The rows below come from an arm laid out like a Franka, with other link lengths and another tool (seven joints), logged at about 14 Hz.
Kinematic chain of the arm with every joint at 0, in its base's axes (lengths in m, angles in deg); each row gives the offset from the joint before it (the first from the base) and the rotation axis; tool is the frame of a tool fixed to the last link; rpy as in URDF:
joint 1: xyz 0 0 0.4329 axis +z
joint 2: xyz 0 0 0 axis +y
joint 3: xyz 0 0 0.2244 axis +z
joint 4: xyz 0.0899 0 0 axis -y
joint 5: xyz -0.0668 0 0.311 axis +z
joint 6: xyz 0 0 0 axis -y
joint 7: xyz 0.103 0 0 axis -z
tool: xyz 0.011 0.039 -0.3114 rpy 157 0 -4.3
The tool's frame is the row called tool.
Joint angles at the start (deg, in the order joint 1, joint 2, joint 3, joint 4, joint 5, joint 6, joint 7): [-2.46 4.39 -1.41 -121.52 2.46 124.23 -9.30]
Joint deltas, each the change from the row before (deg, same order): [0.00 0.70 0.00 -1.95 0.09 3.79 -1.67]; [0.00 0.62 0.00 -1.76 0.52 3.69 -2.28]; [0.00 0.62 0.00 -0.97 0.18 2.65 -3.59]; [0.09 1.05 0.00 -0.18 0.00 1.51 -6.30]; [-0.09 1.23 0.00 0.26 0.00 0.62 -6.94]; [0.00 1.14 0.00 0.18 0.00 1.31 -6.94]
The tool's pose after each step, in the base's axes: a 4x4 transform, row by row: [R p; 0 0 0 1], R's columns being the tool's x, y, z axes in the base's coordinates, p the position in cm. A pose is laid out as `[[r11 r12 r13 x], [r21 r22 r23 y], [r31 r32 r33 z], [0 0 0 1]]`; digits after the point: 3 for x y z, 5 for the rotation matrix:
[[0.99975 0.02218 0.00216 50.105], [0.02147 -0.93283 -0.35968 1.409], [-0.00596 0.35964 -0.93307 19.588], [0 0 0 1]]
[[0.99842 0.04291 0.03632 50.314], [0.05305 -0.93285 -0.35633 1.467], [0.01859 0.35769 -0.93366 18.566], [0 0 0 1]]
[[0.99299 0.09009 0.07650 50.439], [0.11157 -0.92806 -0.35534 1.439], [0.03898 0.36138 -0.93160 17.880], [0 0 0 1]]
[[0.97428 0.18852 0.12341 50.178], [0.22049 -0.91051 -0.34980 1.466], [0.04642 0.36802 -0.92866 17.113], [0 0 0 1]]
[[0.94129 0.29597 0.16239 49.668], [0.33484 -0.87979 -0.33743 1.318], [0.04300 0.37200 -0.92724 16.310], [0 0 0 1]]
[[0.89389 0.39545 0.21113 49.496], [0.44553 -0.83583 -0.32077 1.150], [0.04962 0.38080 -0.92333 15.651], [0 0 0 1]]

